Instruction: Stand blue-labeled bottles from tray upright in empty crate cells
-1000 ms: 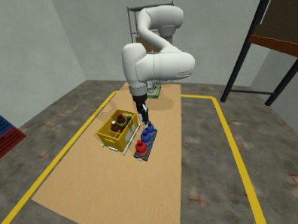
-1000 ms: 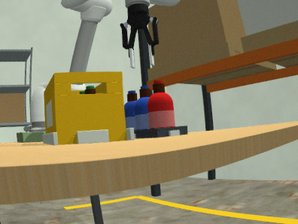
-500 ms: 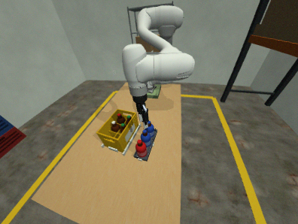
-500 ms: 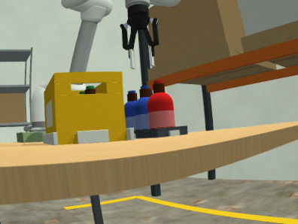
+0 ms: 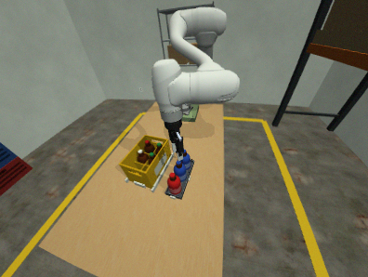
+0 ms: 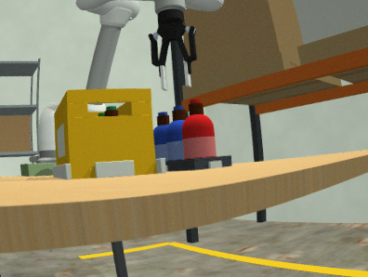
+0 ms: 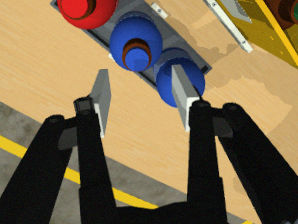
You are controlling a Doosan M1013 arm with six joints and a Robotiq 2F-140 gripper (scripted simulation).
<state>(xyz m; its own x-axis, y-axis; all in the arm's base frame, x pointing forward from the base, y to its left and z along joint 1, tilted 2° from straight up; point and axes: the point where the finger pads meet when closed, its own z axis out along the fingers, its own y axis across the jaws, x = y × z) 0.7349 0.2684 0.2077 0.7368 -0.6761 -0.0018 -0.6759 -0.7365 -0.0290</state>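
Now: the red-labeled bottle 90 mm ahead of my hand and 160 mm below it. The rest, counted from my hand: yellow crate (220 mm to the right, 160 mm below); dark tray (230 mm below).
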